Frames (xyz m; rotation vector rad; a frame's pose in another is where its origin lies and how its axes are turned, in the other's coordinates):
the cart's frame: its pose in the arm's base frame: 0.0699 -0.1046 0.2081 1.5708 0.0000 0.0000
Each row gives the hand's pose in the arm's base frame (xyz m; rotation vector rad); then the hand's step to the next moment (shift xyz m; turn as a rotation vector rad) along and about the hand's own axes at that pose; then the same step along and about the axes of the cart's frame.
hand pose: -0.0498 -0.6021 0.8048 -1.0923 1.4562 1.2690
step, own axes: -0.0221 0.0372 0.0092 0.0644 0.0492 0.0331
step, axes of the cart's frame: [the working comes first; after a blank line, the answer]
step, axes of the arm's base frame: -0.0308 0.0138 0.0286 -0.0594 0.0332 -0.0551

-0.0308 0.0286 -0.0138 -0.0594 -0.0551 -0.0332
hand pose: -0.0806 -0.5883 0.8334 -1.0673 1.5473 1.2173
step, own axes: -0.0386 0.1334 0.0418 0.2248 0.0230 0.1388
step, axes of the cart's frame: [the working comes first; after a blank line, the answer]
step, axes of the arm's base frame: -0.1132 0.0657 0.0625 -0.0617 0.1158 -0.2304

-0.1132 0.0625 -0.0657 -0.0617 -0.2304 -0.1158
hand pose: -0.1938 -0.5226 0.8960 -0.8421 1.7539 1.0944
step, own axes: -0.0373 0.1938 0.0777 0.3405 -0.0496 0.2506
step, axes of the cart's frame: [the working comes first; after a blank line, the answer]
step, axes of the arm's base frame: -0.1284 0.1489 0.0795 -0.0075 0.1803 -0.3855

-0.1284 0.0795 -0.1489 -0.0075 -0.3855 -0.1803
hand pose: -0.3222 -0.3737 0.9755 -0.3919 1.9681 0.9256
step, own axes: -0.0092 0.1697 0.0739 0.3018 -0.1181 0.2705
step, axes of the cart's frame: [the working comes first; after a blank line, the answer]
step, axes of the arm's base frame: -0.0507 0.1674 0.0612 0.0659 0.1459 -0.3906

-0.0507 0.0612 -0.1674 0.0659 -0.3906 -0.1458
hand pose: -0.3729 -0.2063 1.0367 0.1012 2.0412 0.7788
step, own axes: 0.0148 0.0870 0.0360 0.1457 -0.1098 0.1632
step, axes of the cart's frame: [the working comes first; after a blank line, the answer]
step, axes of the arm's base frame: 0.0005 0.0921 0.0244 0.0692 0.0442 -0.2306

0.0005 0.0244 -0.0921 0.0692 -0.2306 -0.0442
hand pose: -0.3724 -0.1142 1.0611 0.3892 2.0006 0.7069
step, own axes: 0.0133 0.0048 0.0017 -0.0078 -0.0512 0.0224
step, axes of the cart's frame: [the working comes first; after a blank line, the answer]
step, axes of the arm's base frame: -0.0053 0.0114 -0.0067 0.0239 -0.0370 -0.0352

-0.0053 -0.0067 -0.0114 0.0239 -0.0352 0.0370
